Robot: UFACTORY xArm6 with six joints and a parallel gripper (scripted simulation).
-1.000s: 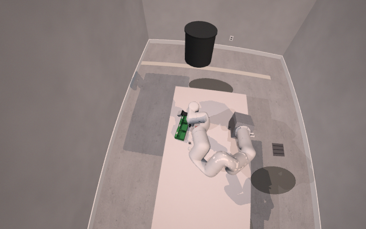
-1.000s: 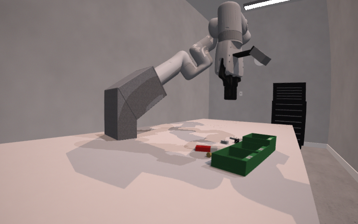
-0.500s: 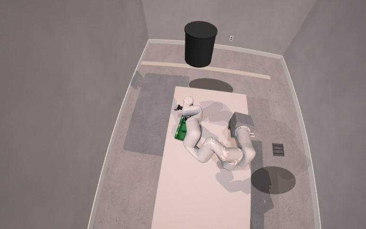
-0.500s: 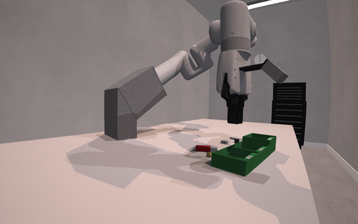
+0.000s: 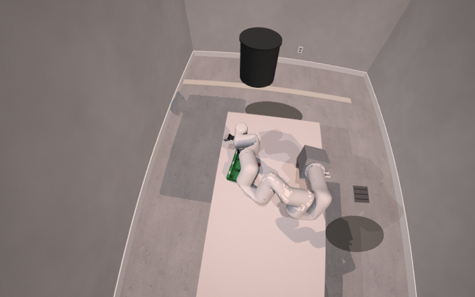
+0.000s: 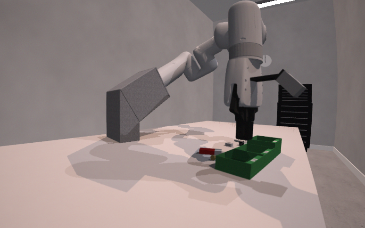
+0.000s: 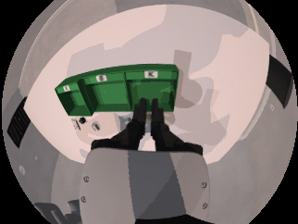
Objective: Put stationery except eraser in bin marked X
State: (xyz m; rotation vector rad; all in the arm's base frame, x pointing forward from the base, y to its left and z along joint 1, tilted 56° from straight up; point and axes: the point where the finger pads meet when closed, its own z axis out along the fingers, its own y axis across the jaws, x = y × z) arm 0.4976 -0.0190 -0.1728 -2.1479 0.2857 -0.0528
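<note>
My hand is 10 mm short of the green bin, 80 mm to the right of it and 70 mm above it. Also, from my hand: red block (110 mm behind, 70 mm to the left, 80 mm below); then yellowish piece (80 mm behind, 20 mm to the left, 80 mm below); then grey object (120 mm behind, 190 mm to the left, 80 mm below).
</note>
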